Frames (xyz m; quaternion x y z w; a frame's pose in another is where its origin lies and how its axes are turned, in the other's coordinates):
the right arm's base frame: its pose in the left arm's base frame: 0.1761 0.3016 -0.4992 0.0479 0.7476 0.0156 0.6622
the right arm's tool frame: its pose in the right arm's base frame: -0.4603 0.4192 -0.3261 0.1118 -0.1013 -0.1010 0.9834
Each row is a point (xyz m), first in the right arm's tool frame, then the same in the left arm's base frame.
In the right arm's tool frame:
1: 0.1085 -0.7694 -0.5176
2: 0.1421 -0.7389 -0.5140
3: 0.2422 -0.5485 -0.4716
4: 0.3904 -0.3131 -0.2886
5: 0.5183 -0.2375 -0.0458
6: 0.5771 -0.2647 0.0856
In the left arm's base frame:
1: -0.7690 0.0715 -0.0264
2: -0.7557 0.0951 -0.0630
3: -0.6592 0.2524 -0.1813
4: -0.4129 0.4099 -0.3407
5: -0.1526 0.4020 -0.4557
6: -0.0304 0.3340 -0.4994

